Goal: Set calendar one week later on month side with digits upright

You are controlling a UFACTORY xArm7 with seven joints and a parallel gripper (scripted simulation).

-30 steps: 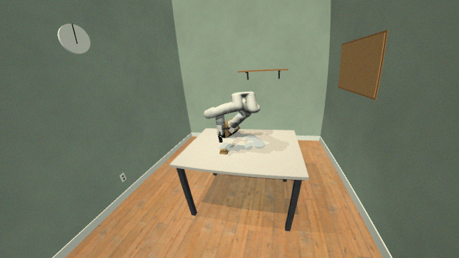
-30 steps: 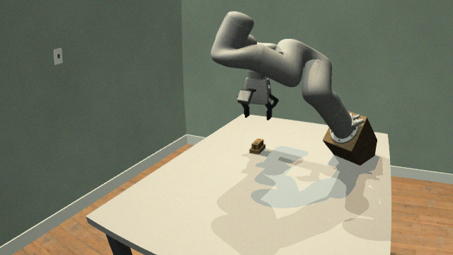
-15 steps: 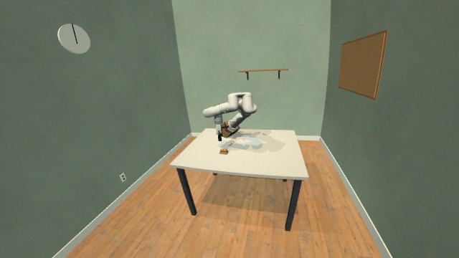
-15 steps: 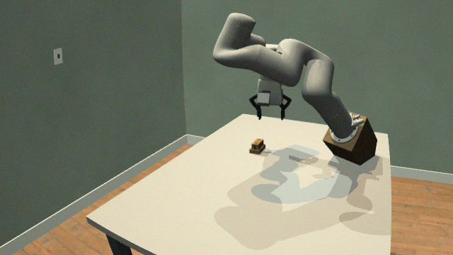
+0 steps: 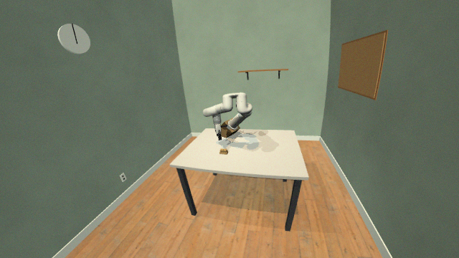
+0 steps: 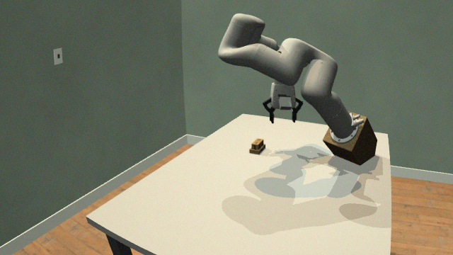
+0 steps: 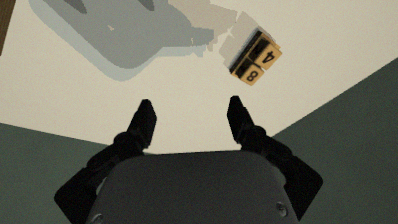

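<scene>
Now: hand 90 mm short of the digit cube, 50 mm to the right of it and 100 mm above it. Round my hand: wooden calendar tray (90 mm ahead, 60 mm to the left, 110 mm below).
</scene>
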